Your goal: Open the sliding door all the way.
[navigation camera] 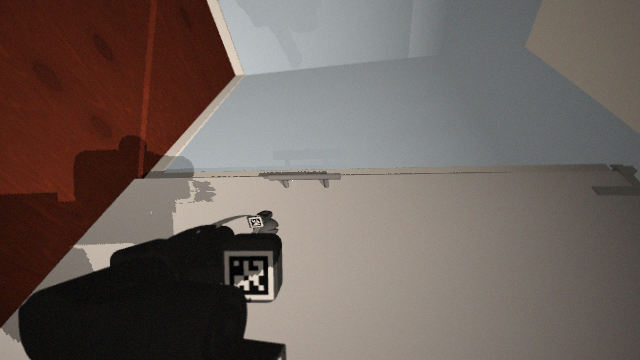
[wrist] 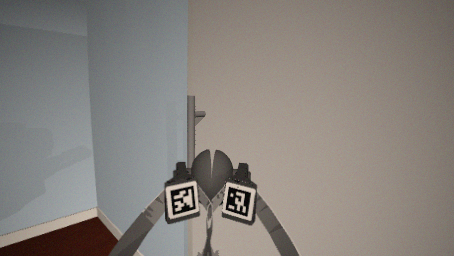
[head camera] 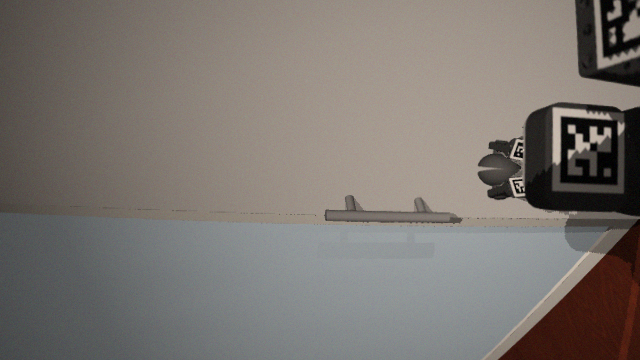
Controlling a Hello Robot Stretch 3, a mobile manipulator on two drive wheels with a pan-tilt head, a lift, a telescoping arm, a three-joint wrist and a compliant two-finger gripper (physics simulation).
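Frame: origin at the robot's base, x ahead, y left, z up, level; millimetres.
Seen in the pictures: gripper, fingertip midpoint: [navigation camera: 270,225] [head camera: 488,170].
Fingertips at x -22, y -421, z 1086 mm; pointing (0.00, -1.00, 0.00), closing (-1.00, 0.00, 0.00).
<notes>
A point is followed by its place in that frame.
The sliding door [head camera: 200,125] @[x -116, y -925, z 1410 mm] [navigation camera: 425,260] @[x -203, y -836, z 1415 mm] [wrist: 325,100] is a broad beige panel. Its grey bar handle [head camera: 390,216] @[x 60, y -1012, z 979 mm] [navigation camera: 310,176] @[x 63, y -1012, z 1010 mm] [wrist: 191,125] stands off the panel on two short posts, close to the panel's edge beside the blue wall. My gripper [head camera: 481,169] @[x -22, y -421, z 1086 mm] [navigation camera: 274,226] @[x -22, y -421, z 1086 mm] [wrist: 212,168] @[x -22, y -421, z 1086 mm] is shut and empty, its rounded fingertips nearly together with a thin slit between them. It is apart from the handle, to its right in the head view and below and left of it in the navigation view. In the wrist view the fingertips hide the lower part of the handle.
A blue wall [head camera: 200,290] @[x 350, y -1481, z 1452 mm] [navigation camera: 375,115] @[x 429, y -1562, z 1284 mm] [wrist: 140,100] meets the door's edge at an angle. A pale baseboard [head camera: 540,305] @[x 464, y -1579, z 86 mm] [navigation camera: 200,117] @[x 515, y -1630, z 25 mm] runs along its foot, beside the red-brown wood floor [head camera: 585,330] @[x 525, y -1396, z 1 mm] [navigation camera: 75,100] @[x 409, y -846, z 1 mm] [wrist: 60,242]. My arm's shadow falls on the floor.
</notes>
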